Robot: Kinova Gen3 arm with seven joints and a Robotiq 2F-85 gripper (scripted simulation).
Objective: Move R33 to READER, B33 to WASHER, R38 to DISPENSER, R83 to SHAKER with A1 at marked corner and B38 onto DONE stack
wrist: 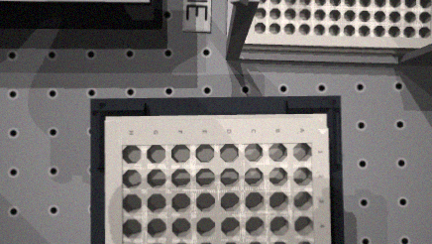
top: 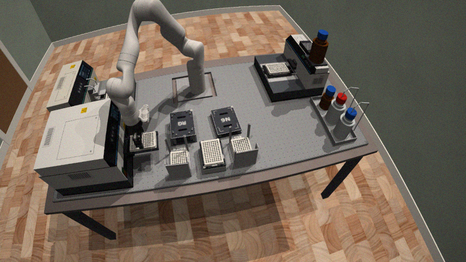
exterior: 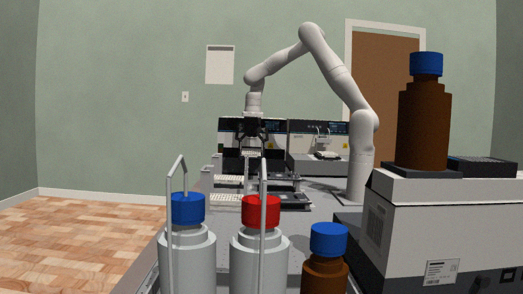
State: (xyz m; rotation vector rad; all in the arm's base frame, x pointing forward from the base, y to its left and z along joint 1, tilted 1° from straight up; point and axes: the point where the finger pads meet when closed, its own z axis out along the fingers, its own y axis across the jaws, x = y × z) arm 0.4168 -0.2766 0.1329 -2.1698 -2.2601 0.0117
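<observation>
My hand is 3 cm above the dark reader tray. From my hand the other things lie so: regrip nest RG: 18 cm to the left, 12 cm behind, 8 cm below; then reader housing: 29 cm to the right, 10 cm above, 1 cm ahead; then washer nest: 37 cm behind, 20 cm to the right, 4 cm below.
</observation>
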